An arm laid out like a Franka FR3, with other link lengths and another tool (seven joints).
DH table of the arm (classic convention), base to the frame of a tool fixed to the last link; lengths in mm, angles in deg. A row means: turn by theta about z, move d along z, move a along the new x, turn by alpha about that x. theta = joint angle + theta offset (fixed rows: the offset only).
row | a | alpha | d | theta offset
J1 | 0 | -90 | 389.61 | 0
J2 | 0 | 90 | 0 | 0
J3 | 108.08 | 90 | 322.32 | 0
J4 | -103.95 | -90 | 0 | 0
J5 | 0 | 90 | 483.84 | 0
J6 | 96.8 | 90 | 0 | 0
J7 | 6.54 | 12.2 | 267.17 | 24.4
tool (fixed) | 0 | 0 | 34.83 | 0
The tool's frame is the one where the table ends.
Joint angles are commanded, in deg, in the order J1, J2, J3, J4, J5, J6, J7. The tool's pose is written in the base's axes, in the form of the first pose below.
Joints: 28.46 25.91 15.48 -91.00 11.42 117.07 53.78
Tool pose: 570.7 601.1 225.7 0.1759 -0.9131 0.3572 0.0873
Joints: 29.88 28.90 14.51 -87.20 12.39 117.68 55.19
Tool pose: 581.7 620.6 223.3 0.1882 -0.9049 0.3709 0.0898
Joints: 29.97 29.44 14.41 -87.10 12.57 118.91 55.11
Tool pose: 586.2 623.8 218.9 0.1947 -0.9031 0.3728 0.0874
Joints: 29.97 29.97 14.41 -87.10 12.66 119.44 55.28
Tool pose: 587.0 624.6 212.4 0.1949 -0.9016 0.3759 0.0882
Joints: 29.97 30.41 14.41 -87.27 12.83 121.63 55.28
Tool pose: 594.3 629.3 208.8 0.2069 -0.8982 0.3792 0.0820
